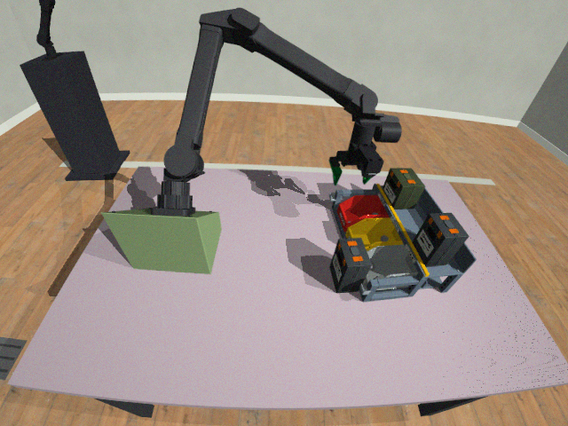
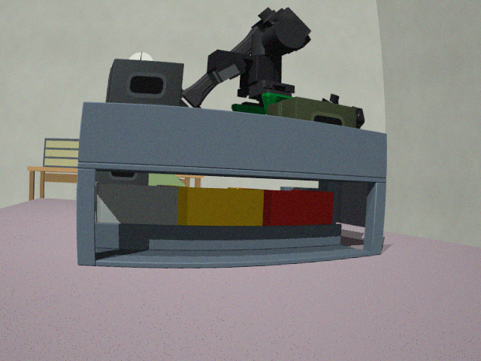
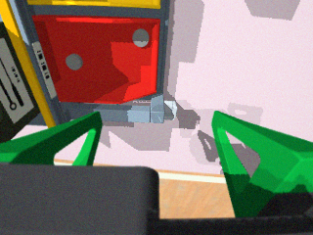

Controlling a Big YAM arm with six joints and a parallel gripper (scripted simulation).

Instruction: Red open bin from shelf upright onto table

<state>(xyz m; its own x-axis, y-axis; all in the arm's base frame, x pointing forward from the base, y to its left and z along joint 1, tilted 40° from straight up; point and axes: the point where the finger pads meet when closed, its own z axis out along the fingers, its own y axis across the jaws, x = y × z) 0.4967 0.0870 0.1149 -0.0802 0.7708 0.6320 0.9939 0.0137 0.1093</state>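
The red open bin lies 120 mm below my hand, 80 mm ahead of it and 10 mm to the right of it. Round my hand: grey bin (240 mm to the right, 120 mm below, 90 mm ahead); then yellow bin (120 mm to the right, 120 mm below, 90 mm ahead).
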